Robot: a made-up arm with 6 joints. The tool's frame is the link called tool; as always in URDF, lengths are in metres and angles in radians. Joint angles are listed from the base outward. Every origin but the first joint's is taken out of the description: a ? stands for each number. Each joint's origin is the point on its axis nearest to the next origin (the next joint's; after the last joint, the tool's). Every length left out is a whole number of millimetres.
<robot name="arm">
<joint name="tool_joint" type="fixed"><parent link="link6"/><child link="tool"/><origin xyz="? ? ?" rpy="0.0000 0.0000 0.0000"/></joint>
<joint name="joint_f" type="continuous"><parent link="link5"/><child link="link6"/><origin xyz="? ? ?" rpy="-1.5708 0.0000 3.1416"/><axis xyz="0 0 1"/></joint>
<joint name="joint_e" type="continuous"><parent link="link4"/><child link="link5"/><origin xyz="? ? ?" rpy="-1.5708 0.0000 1.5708"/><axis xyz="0 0 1"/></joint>
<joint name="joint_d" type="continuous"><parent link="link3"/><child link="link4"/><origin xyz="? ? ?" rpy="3.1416 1.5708 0.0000"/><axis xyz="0 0 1"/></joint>
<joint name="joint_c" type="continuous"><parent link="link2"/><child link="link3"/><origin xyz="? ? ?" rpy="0.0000 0.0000 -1.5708"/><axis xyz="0 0 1"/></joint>
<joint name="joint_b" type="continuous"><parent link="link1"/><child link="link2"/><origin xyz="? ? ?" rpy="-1.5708 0.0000 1.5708"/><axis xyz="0 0 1"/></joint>
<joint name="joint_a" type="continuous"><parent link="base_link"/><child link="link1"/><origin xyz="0.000 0.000 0.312" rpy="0.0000 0.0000 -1.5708"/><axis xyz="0 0 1"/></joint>
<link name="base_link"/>
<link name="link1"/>
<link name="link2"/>
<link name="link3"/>
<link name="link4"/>
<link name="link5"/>
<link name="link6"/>
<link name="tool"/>
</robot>
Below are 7 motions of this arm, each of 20 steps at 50 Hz.
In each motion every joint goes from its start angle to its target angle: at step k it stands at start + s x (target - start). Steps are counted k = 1, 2, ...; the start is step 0. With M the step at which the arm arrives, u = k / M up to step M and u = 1 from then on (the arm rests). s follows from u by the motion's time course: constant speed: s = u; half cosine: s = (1 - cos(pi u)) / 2; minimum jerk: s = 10 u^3 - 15 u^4 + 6 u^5.
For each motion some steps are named. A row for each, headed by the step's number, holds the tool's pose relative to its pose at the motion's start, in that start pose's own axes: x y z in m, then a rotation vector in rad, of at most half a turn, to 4 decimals.
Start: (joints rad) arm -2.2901 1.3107 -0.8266 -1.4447 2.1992 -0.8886
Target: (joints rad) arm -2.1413 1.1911 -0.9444 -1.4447 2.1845 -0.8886
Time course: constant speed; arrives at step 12
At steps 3, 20:
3: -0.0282 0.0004 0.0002 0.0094 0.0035 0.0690
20: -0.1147 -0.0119 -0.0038 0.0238 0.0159 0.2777

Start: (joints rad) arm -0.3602 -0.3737 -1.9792 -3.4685 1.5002 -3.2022
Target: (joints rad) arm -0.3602 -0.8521 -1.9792 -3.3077 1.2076 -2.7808
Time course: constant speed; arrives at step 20
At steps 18, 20:
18: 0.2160 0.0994 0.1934 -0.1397 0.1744 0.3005
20: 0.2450 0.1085 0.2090 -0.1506 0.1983 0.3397

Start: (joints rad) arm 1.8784 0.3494 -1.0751 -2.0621 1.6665 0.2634
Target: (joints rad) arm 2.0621 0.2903 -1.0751 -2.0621 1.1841 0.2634
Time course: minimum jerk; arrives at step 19
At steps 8, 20:
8: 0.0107 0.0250 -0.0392 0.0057 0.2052 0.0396
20: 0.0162 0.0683 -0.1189 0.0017 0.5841 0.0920

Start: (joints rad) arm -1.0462 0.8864 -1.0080 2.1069 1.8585 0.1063
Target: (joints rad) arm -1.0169 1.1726 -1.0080 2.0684 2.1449 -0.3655
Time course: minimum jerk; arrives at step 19
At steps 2, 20:
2: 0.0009 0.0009 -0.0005 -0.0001 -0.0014 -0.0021
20: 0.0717 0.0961 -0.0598 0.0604 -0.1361 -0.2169

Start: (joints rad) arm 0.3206 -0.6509 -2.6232 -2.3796 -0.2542 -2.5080
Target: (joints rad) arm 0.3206 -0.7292 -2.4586 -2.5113 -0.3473 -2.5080
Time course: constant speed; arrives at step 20
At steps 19, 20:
19: -0.0030 0.0315 -0.0102 -0.1598 -0.0701 -0.1041
20: -0.0031 0.0332 -0.0109 -0.1684 -0.0739 -0.1094

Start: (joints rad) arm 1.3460 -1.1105 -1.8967 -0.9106 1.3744 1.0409
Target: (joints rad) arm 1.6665 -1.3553 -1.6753 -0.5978 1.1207 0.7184
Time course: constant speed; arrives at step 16
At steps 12, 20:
12: 0.0121 0.0535 0.0129 0.4521 -0.2295 -0.1088
20: 0.0159 0.0737 0.0209 0.6078 -0.2809 -0.1215

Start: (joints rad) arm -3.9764 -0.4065 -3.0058 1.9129 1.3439 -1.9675
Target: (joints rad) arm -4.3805 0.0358 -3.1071 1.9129 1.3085 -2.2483
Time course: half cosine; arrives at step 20
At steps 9, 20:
9: -0.1327 -0.0498 -0.0180 0.0585 -0.1903 -0.0144
20: -0.2782 -0.1204 -0.1132 0.1475 -0.4606 -0.0524

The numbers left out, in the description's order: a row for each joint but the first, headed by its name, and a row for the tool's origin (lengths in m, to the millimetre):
tool: 0.000 0.000 0.000
joint_f: -0.064 -0.082 0.000
joint_e: 0.000 0.000 0.000
joint_d: -0.416 0.094 0.000
joint_c: 0.054 -0.289 0.000
joint_b: 0.000 0.000 0.000

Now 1 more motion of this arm.
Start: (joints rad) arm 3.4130 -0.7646 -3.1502 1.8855 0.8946 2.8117
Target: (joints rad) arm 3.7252 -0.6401 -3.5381 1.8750 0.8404 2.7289
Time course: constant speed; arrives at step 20
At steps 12, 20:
12: -0.0619 0.0705 -0.0949 -0.1592 -0.1853 -0.1234
20: -0.0900 0.1109 -0.1720 -0.2501 -0.3214 -0.2103

